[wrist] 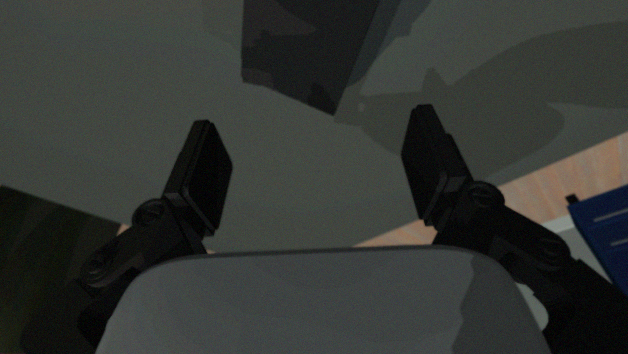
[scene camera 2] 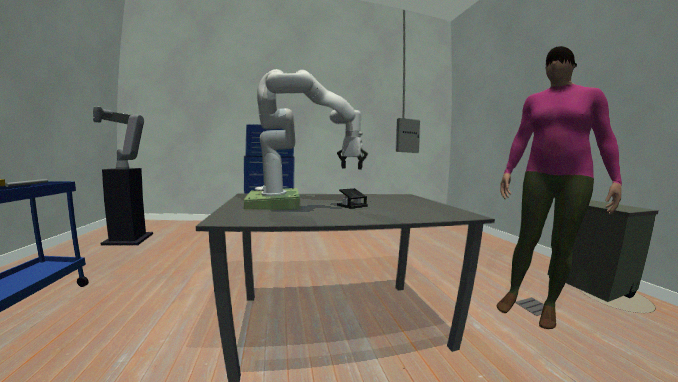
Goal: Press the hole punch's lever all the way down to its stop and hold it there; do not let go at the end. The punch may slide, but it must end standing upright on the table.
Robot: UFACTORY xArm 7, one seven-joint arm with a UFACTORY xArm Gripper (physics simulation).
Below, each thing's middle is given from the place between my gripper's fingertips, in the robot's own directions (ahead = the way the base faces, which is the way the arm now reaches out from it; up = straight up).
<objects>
My gripper is now 1 cm short of the flat lever (wrist: 309, 58) and 13 cm above it.
</objects>
